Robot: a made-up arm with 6 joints. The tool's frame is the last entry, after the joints. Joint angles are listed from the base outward. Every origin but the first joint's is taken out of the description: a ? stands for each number. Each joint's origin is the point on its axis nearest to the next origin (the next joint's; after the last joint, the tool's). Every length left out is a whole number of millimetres.
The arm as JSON. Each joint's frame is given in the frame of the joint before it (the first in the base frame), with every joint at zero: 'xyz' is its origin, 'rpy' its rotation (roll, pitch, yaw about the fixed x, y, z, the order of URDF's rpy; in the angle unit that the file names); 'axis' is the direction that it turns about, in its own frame. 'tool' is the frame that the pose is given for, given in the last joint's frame.
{
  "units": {
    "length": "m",
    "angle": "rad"
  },
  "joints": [
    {
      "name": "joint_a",
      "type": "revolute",
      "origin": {
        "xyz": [
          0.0,
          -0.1,
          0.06
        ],
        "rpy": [
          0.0,
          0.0,
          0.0
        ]
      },
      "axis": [
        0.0,
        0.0,
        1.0
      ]
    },
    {
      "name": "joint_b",
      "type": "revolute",
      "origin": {
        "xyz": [
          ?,
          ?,
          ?
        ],
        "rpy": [
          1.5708,
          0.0,
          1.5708
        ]
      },
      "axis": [
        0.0,
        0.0,
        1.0
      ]
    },
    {
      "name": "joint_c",
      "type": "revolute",
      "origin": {
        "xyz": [
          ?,
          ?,
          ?
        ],
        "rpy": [
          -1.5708,
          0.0,
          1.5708
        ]
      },
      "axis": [
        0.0,
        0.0,
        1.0
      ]
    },
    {
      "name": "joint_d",
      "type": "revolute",
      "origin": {
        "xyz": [
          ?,
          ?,
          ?
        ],
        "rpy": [
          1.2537,
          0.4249,
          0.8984
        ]
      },
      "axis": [
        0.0,
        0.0,
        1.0
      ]
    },
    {
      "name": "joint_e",
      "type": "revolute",
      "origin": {
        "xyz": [
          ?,
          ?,
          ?
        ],
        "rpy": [
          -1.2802,
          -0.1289,
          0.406
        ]
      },
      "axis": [
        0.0,
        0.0,
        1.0
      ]
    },
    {
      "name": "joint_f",
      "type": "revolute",
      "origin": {
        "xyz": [
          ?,
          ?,
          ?
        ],
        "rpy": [
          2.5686,
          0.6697,
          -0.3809
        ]
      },
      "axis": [
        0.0,
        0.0,
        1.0
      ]
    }
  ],
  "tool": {
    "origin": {
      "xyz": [
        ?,
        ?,
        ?
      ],
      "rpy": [
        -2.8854,
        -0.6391,
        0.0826
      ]
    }
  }
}
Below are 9 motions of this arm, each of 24 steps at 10 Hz.
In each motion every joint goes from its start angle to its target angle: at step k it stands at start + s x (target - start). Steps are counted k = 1, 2, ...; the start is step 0. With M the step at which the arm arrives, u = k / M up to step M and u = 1 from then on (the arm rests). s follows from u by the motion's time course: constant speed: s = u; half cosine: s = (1 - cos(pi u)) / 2; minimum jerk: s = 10 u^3 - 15 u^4 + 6 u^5.
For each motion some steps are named. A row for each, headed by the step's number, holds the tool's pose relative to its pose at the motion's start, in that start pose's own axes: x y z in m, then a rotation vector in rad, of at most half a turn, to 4 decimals.
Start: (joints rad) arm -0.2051 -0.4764 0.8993 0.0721 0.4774 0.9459
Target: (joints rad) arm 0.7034 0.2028 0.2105 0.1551 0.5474 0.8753
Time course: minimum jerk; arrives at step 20
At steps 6, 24:
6: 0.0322 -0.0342 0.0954 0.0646 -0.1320 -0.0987
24: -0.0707 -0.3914 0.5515 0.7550 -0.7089 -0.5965

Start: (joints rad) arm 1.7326 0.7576 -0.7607 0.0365 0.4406 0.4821
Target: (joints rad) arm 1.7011 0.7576 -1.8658 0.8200 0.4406 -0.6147
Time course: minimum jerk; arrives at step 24
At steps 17, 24:
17: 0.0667 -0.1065 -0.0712 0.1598 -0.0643 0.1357
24: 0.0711 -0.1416 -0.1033 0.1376 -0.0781 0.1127

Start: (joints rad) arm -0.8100 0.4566 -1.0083 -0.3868 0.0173 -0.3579
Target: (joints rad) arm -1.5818 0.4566 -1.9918 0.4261 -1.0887 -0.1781
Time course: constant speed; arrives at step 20
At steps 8, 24:
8: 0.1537 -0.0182 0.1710 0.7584 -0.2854 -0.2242
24: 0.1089 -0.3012 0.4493 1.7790 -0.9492 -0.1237

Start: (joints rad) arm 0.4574 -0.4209 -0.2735 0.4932 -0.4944 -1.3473
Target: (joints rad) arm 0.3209 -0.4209 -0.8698 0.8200 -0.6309 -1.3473
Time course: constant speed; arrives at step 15
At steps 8, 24:
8: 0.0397 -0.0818 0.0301 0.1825 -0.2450 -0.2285
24: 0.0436 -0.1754 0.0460 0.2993 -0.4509 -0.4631

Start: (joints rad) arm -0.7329 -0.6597 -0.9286 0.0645 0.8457 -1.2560
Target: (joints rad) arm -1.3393 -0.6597 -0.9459 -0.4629 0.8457 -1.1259
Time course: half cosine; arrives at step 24
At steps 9, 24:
9: -0.0261 0.0406 -0.0228 0.2628 0.0959 0.0719
24: -0.0874 0.1066 -0.0029 0.8809 0.2465 0.2067

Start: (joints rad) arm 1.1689 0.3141 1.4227 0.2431 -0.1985 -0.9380
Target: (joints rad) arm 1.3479 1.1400 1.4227 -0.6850 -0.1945 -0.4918
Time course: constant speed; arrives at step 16
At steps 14, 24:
14: -0.2145 0.0108 -0.0836 0.6341 1.0640 -1.0310
24: -0.2356 0.0214 -0.0787 0.7250 1.2106 -1.1926

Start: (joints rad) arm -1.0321 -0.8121 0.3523 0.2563 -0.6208 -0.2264
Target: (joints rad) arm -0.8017 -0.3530 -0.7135 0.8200 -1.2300 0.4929
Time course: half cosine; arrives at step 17
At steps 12, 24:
12: -0.0177 -0.0964 0.4790 1.5977 -0.3440 -0.1986
24: -0.0790 -0.1842 0.5556 1.9955 -0.3105 -0.1082

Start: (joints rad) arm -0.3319 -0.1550 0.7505 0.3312 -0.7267 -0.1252
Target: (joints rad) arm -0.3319 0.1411 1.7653 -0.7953 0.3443 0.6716
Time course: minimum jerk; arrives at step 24
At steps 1, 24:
1: 0.0001 -0.0003 -0.0002 -0.0011 -0.0002 -0.0007
24: -0.0822 -0.3471 0.1777 -1.6316 -0.6284 -0.8165

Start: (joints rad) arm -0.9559 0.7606 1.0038 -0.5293 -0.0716 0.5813
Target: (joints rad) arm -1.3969 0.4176 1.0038 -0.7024 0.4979 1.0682
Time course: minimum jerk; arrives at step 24
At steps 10, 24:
10: -0.0027 0.0231 -0.0317 -0.1941 -0.1437 0.0727
24: -0.0234 0.0907 -0.1074 -0.4961 -0.3712 0.3074

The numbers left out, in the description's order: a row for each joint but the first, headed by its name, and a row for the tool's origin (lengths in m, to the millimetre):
joint_b: -0.24 0.04 0.0
joint_c: 0.102 0.01 0.0
joint_d: 0.117 0.208 0.0
joint_e: 0.058 -0.177 0.0
joint_f: -0.193 -0.106 0.0
tool: 0.038 -0.182 0.0

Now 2 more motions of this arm.
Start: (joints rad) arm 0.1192 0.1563 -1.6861 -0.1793 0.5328 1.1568
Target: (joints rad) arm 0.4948 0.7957 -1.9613 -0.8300 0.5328 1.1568
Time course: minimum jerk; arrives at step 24
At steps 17, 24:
17: -0.2647 -0.1225 -0.0096 -0.2219 0.7964 0.1878
24: -0.3091 -0.1527 0.0089 -0.2779 0.9371 0.2520

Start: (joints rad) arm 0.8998 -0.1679 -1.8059 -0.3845 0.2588 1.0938
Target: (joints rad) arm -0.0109 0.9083 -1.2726 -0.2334 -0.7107 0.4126
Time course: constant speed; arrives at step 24
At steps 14, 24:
14: -0.2078 0.1573 0.2045 0.6692 0.0267 0.5110
24: -0.3758 0.1303 0.2950 1.0061 -0.2276 1.0431

